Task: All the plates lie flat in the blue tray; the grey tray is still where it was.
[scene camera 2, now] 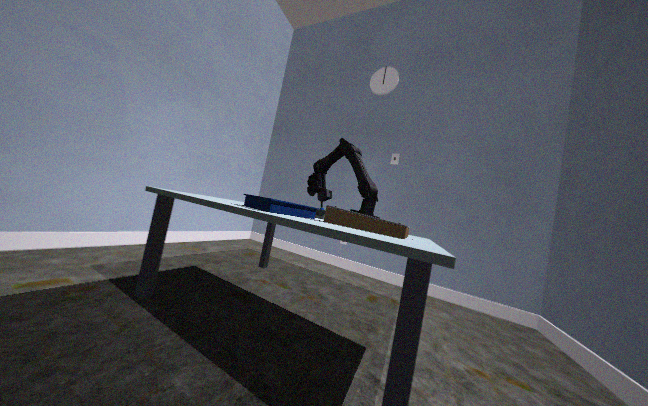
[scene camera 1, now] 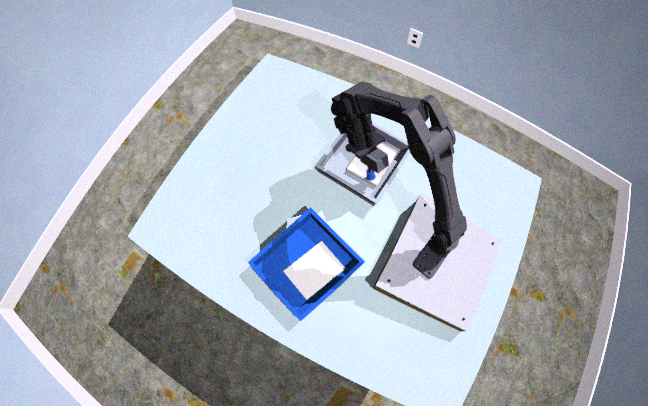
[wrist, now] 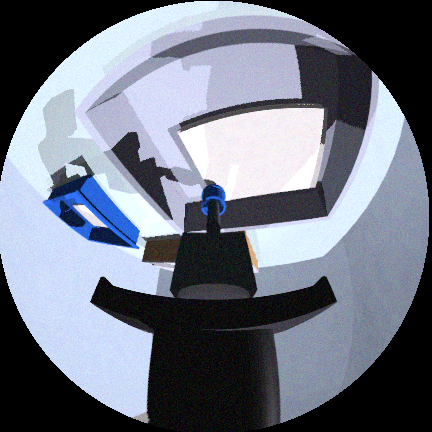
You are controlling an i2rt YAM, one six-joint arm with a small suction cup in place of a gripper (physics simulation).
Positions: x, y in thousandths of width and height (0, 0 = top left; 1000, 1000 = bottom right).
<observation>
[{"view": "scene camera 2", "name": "blue tray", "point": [419, 506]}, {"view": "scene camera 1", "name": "my suction cup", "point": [579, 393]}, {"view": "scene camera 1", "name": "blue tray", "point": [478, 565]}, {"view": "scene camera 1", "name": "grey tray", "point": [515, 405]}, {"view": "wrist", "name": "my suction cup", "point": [490, 441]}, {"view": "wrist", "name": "blue tray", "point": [279, 536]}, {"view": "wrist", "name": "grey tray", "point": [309, 260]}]
</observation>
